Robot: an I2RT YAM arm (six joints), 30 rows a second.
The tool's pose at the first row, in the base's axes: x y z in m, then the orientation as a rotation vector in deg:
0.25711 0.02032 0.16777 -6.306 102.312 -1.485
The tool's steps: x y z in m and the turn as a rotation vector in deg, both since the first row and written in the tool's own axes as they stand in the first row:
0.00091 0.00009 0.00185 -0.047 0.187 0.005
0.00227 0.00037 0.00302 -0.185 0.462 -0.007
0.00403 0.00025 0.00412 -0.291 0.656 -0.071
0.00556 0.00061 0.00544 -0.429 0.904 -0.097
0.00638 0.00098 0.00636 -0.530 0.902 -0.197
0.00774 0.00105 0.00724 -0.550 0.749 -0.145
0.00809 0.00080 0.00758 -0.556 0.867 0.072
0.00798 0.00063 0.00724 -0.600 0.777 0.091
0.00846 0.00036 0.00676 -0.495 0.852 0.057
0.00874 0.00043 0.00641 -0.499 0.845 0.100
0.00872 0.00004 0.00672 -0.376 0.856 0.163
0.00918 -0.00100 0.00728 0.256 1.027 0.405
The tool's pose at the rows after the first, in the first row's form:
0.25872 0.02041 0.16648 -6.336 102.500 -1.450
0.25955 0.02061 0.16488 -6.447 102.779 -1.352
0.26026 0.02039 0.16294 -6.582 102.972 -1.315
0.26120 0.02066 0.16113 -6.706 103.223 -1.224
0.26190 0.02100 0.16011 -6.868 103.218 -1.206
0.26247 0.02098 0.15859 -6.835 103.069 -1.142
0.26274 0.02072 0.15819 -6.646 103.198 -0.987
0.26244 0.02055 0.15839 -6.660 103.110 -0.929
0.26189 0.02021 0.15805 -6.615 103.180 -1.052
0.26148 0.02024 0.15784 -6.580 103.176 -1.017
0.26181 0.01987 0.15783 -6.435 103.186 -1.082
0.26232 0.01882 0.15734 -5.763 103.350 -1.483

